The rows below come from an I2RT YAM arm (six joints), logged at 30 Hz.
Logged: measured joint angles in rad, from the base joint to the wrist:
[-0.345, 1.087, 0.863, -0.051, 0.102, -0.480]
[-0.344, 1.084, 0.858, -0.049, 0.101, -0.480]
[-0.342, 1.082, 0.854, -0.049, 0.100, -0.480]
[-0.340, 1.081, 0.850, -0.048, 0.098, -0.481]
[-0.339, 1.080, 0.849, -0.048, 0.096, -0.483]
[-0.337, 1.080, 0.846, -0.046, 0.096, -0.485]
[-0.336, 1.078, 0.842, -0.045, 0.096, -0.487]
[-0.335, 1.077, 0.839, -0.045, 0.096, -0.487]
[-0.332, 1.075, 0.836, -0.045, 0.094, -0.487]
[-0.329, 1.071, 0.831, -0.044, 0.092, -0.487]
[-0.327, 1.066, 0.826, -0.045, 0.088, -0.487]
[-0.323, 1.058, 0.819, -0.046, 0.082, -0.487]
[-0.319, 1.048, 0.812, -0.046, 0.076, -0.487]
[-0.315, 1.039, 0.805, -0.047, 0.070, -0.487]
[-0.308, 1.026, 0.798, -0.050, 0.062, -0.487]
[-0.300, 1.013, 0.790, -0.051, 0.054, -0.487]
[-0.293, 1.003, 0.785, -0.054, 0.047, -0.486]
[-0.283, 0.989, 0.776, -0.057, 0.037, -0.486]
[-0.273, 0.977, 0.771, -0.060, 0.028, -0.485]
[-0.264, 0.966, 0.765, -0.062, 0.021, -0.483]
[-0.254, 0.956, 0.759, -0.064, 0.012, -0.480]
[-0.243, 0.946, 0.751, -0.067, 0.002, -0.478]
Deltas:
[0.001, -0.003, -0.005, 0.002, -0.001, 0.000]
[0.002, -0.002, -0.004, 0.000, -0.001, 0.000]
[0.002, -0.001, -0.004, 0.001, -0.002, -0.001]
[0.001, -0.001, -0.001, 0.000, -0.002, -0.002]
[0.002, 0.000, -0.003, 0.002, 0.000, -0.002]
[0.001, -0.002, -0.004, 0.001, 0.000, -0.002]
[0.001, -0.001, -0.003, 0.000, 0.000, 0.000]
[0.003, -0.002, -0.003, 0.000, -0.002, 0.000]
[0.003, -0.004, -0.005, 0.001, -0.002, 0.000]
[0.002, -0.005, -0.005, -0.001, -0.004, 0.000]
[0.004, -0.008, -0.007, -0.001, -0.006, 0.000]
[0.004, -0.010, -0.007, 0.000, -0.006, 0.000]
[0.004, -0.009, -0.007, -0.001, -0.006, 0.000]
[0.007, -0.013, -0.007, -0.003, -0.008, 0.000]
[0.008, -0.013, -0.008, -0.001, -0.008, 0.000]
[0.007, -0.010, -0.005, -0.003, -0.007, 0.001]
[0.010, -0.014, -0.009, -0.003, -0.010, 0.000]
[0.010, -0.012, -0.005, -0.003, -0.009, 0.001]
[0.009, -0.011, -0.006, -0.002, -0.007, 0.002]
[0.010, -0.010, -0.006, -0.002, -0.009, 0.003]
[0.011, -0.010, -0.008, -0.003, -0.010, 0.002]

